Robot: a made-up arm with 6 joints.
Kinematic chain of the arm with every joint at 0, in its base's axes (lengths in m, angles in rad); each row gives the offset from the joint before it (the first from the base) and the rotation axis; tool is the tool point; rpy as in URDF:
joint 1: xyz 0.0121 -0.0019 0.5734 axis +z
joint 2: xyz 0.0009 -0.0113 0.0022 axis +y
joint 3: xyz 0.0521 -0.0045 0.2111 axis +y
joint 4: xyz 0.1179 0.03 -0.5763 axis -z
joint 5: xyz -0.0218 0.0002 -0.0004 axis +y
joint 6: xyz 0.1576 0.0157 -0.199 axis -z
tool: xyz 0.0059 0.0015 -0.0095 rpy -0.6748 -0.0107 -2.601
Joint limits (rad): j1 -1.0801..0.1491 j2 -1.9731..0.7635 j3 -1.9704..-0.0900 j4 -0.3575..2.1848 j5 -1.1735..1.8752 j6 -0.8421..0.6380
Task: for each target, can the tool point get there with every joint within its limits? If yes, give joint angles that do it. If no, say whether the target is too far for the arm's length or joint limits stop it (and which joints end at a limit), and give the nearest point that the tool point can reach.
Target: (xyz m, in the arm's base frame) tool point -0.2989 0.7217 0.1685
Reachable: no: joint limits stop it (at a limit: joint 2, joint 3) | nearest point -0.1328 0.3352 0.1761 | short by 0.421 m
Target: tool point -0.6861 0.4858 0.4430
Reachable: no: joint limits stop it (at a limit: joint 2, joint 3, joint 5) | nearest point -0.6624 0.4693 0.6399 | short by 0.199 m
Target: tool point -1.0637 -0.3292 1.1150
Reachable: no: too far | nearest point -0.8715 -0.2050 1.0140 | short by 0.250 m
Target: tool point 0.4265 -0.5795 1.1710
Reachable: yes | joints -0.7193 -0.0983 -1.7473 1.2802 -0.2478 0.2818
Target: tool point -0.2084 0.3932 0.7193
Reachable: no: joint limits stop it (at a limit: joint 1, joint 2, joint 3, joint 4, joint 5, joint 6) | nearest point -0.4213 0.4175 0.8973 | short by 0.279 m
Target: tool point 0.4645 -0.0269 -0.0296
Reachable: yes | joints -0.3257 0.5430 -0.8800 0.6734 1.1551 -0.3752
